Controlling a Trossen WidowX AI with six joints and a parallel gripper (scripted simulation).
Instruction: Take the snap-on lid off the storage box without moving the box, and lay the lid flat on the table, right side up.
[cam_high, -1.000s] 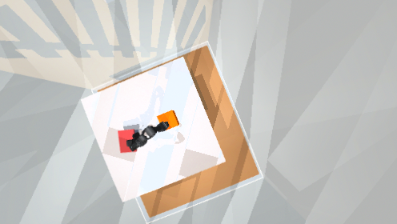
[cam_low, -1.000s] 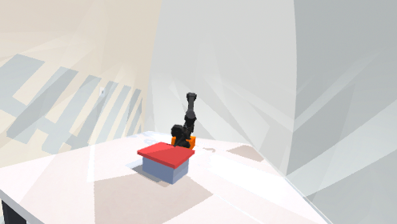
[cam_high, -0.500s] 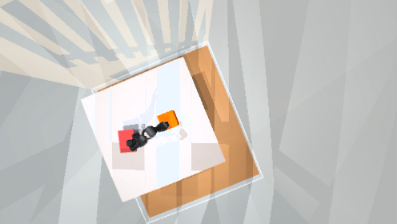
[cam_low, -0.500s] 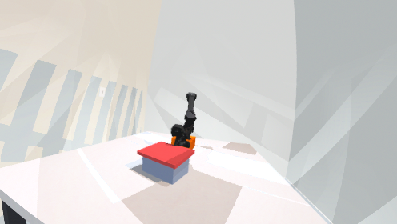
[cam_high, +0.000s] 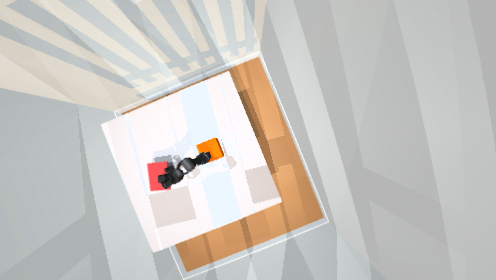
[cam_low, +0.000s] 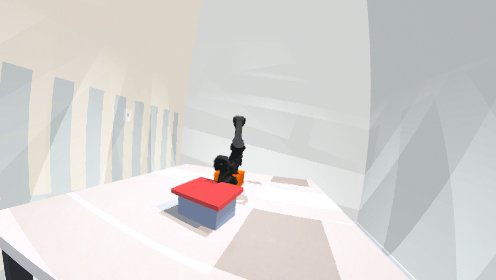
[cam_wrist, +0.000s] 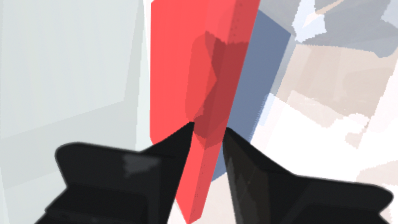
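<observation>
Now: the red lid 80 mm ahead of my gripper tip and 20 mm to the right of it. The rest, counted from my gripper tip: storage box (80 mm ahead, 20 mm to the right, 60 mm below).
</observation>
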